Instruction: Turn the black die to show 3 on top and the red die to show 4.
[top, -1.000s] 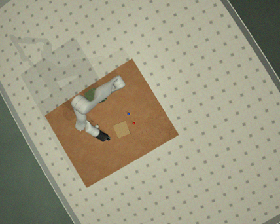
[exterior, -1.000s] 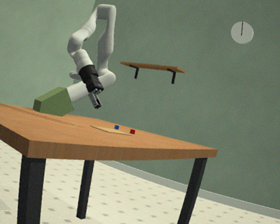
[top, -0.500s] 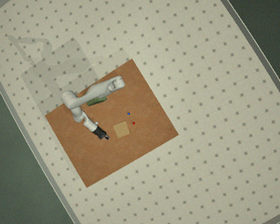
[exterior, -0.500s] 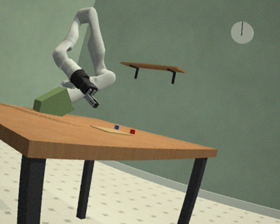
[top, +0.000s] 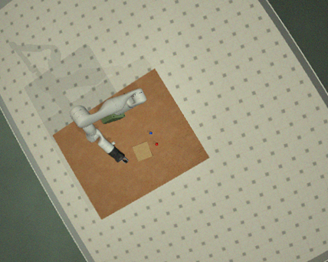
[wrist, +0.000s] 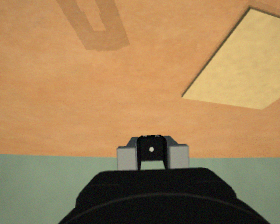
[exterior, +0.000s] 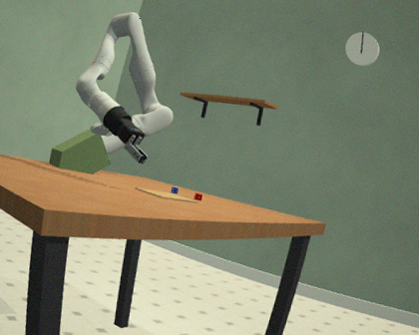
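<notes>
Now: hand 140 mm to the right of the tan mat and 100 mm above it. Round my hand: blue die 100 mm behind, 280 mm to the left, 90 mm below; black die 10 mm ahead, 10 mm below; red die 10 mm ahead, 280 mm to the left, 90 mm below.
</notes>
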